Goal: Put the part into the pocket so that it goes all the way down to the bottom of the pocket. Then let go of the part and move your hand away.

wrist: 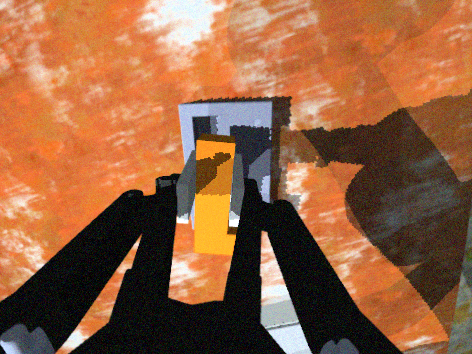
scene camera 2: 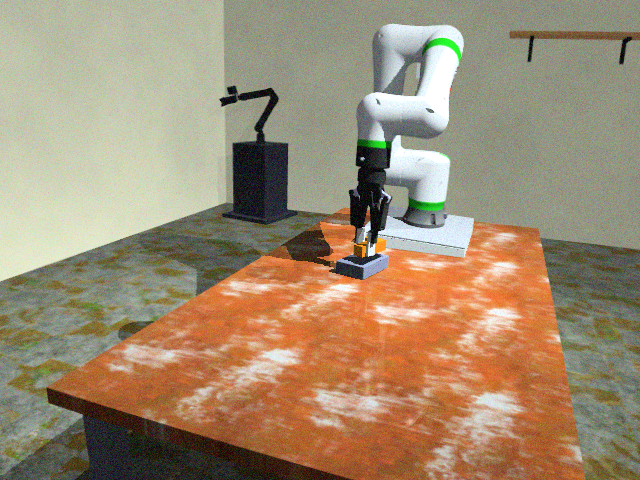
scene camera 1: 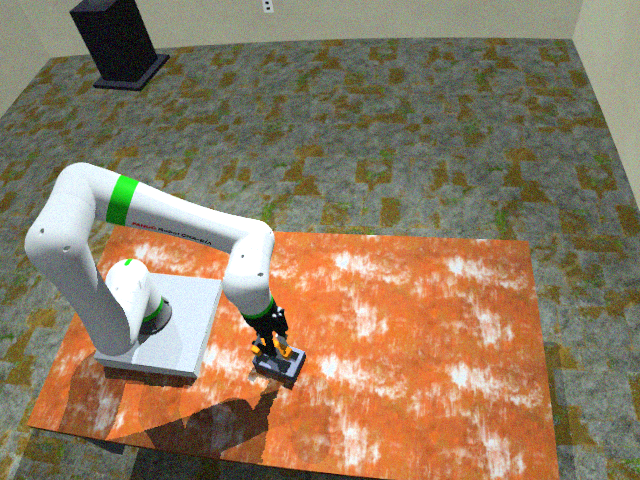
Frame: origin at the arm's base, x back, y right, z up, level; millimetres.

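Seen in the pictures: gripper, between the fingertips: (wrist: 216, 166) (scene camera 2: 364, 253) (scene camera 1: 282, 352); arm's base, origin of its link: (scene camera 2: 423, 221) (scene camera 1: 150, 315).
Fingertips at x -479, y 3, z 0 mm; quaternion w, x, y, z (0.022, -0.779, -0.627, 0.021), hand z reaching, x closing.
Pixels of each thing's middle, then the offset from my fingertips to it. "spot": a spot on its surface instead. Level surfaces: height alone.
- orange part, middle of its body: (wrist: 229, 197) (scene camera 2: 365, 246) (scene camera 1: 272, 351) dz +14, dx +27, dy +10 mm
- grey-blue block, middle of its body: (wrist: 228, 166) (scene camera 2: 362, 264) (scene camera 1: 279, 358) dz -35, dx +13, dy +10 mm
- pocket, a spot on its surface: (wrist: 201, 126) spot: dz -48, dx -33, dy -14 mm
- white table, height of its surface: dz -53 mm
The orange part (scene camera 1: 283, 348) (scene camera 2: 381, 245) (wrist: 214, 220) is a long block with a small step on one side. My gripper (scene camera 2: 366, 243) (wrist: 216, 166) is shut on it, one grey fingertip on each long side. The part is over the grey-blue block (scene camera 1: 296, 361) (scene camera 2: 349, 270) (wrist: 250, 111) that has the pocket, and most of it shows above the block's top. In the wrist view its near end reaches past the block's near side. A dark strip of the pocket (wrist: 201, 126) shows beyond the part's far left corner. The part's underside and the rest of the pocket are hidden.
The block stands on the orange and white table (scene camera 1: 413, 320) (scene camera 2: 413, 361). The robot's pale base plate (scene camera 1: 180, 356) (scene camera 2: 444, 242) is close by. The arm's shadow falls beside the block. A dark pedestal (scene camera 1: 121, 46) (scene camera 2: 261, 180) stands on the floor beyond the table.
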